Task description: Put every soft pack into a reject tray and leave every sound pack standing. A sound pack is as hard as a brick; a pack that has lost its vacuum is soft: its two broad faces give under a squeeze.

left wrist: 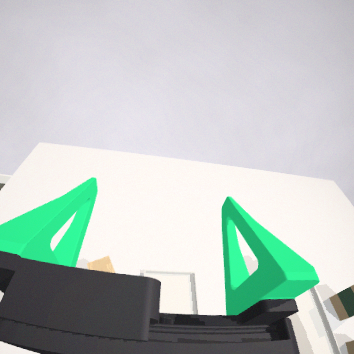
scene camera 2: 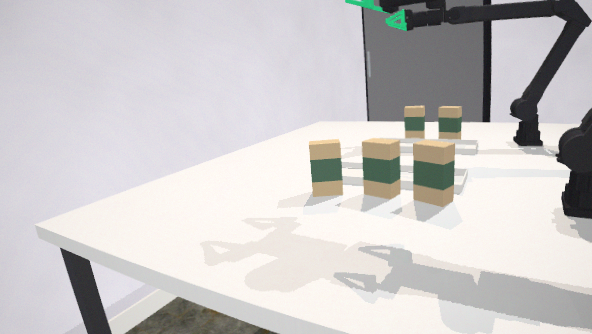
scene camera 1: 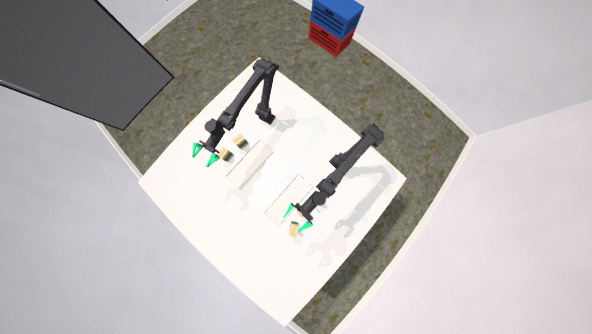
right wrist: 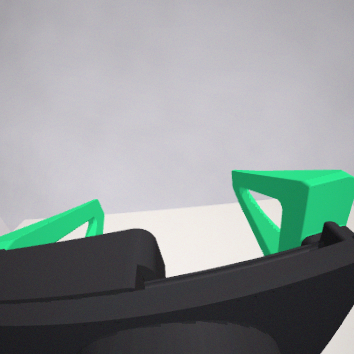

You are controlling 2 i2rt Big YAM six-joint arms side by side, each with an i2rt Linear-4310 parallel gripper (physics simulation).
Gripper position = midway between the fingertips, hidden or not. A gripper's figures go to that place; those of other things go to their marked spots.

Scene:
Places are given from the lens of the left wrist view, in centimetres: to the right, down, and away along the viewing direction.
left gripper (left wrist: 161, 192): -1, 1, 14
reject tray (left wrist: 178, 294): 0, 33, 53

